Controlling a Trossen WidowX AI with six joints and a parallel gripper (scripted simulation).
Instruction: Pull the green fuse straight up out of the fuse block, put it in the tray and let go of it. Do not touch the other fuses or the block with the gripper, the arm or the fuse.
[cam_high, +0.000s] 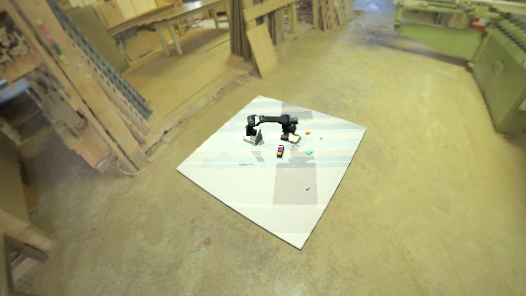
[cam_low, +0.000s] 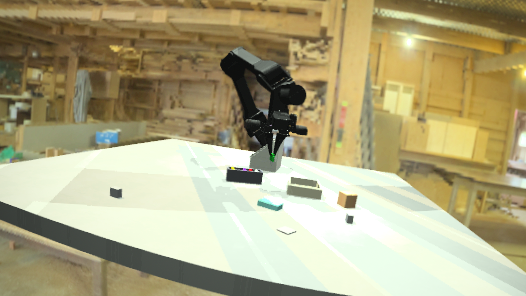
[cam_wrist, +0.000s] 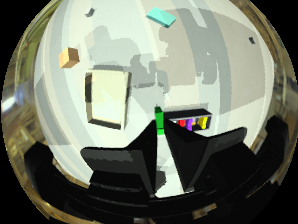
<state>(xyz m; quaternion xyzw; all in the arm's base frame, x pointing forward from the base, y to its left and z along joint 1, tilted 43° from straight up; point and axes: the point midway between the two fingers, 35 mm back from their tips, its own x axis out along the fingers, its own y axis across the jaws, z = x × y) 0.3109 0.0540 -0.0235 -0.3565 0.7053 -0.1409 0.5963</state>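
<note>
The tray lies 20 mm behind my gripper tip, 110 mm to the left of it and 100 mm below it. The rest, counted from my gripper tip: green fuse: 10 mm below; orange-brown cube: 70 mm ahead, 240 mm to the left, 80 mm below; teal block: 200 mm ahead, 30 mm to the left, 90 mm below.
</note>
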